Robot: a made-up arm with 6 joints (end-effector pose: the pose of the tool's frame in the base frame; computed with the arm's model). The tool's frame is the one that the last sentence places.
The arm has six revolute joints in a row. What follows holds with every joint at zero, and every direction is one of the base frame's. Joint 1 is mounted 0.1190 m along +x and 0.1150 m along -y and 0.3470 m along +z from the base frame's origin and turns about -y. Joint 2 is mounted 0.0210 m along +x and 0.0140 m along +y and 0.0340 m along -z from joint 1 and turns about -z. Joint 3 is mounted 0.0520 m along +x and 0.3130 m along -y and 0.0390 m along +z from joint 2 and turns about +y. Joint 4 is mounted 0.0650 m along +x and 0.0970 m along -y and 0.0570 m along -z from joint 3 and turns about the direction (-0.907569, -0.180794, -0.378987). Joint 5 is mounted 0.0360 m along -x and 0.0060 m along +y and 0.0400 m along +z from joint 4 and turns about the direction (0.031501, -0.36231, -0.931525). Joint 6 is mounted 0.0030 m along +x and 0.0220 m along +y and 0.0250 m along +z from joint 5 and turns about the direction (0.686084, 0.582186, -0.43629). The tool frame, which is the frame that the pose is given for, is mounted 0.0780 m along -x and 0.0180 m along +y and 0.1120 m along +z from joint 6; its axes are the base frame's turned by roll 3.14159, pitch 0.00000 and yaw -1.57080 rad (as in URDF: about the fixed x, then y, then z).
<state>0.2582 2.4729 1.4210 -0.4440 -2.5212 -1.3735</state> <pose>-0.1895 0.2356 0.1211 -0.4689 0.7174 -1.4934</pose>
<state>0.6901 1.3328 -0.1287 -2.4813 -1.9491 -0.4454</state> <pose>-0.0649 -0.4697 -0.0122 -0.8416 -1.1387 -1.6905</pose>
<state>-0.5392 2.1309 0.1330 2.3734 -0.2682 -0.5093</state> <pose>-0.2554 0.0102 0.2832 -0.5406 -0.0023 -0.5495</pose>
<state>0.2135 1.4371 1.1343 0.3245 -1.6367 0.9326</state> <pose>-0.1293 -0.3193 0.2427 -1.2000 0.7244 2.8110</pose>
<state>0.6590 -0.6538 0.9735 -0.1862 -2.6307 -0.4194</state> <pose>0.4943 -0.3198 0.6061 1.7322 1.9701 -1.1348</pose>
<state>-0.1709 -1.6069 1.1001 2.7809 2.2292 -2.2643</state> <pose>0.6158 -0.0338 0.1607 1.4280 0.6762 -1.4459</pose>
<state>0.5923 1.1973 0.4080 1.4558 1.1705 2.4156</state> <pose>-0.1054 -0.1735 0.1454 0.6425 1.1177 -0.2525</pose>
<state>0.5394 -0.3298 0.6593 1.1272 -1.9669 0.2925</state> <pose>0.3302 -0.2758 0.4330 1.2772 -0.3401 -0.3471</pose>
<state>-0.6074 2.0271 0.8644 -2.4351 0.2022 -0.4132</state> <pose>-0.3878 0.1689 0.5230 0.4898 1.3857 0.0070</pose>
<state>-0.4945 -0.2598 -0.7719 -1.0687 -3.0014 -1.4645</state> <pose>0.4569 -0.4724 0.2953 -0.0169 -1.9695 -0.1266</pose>
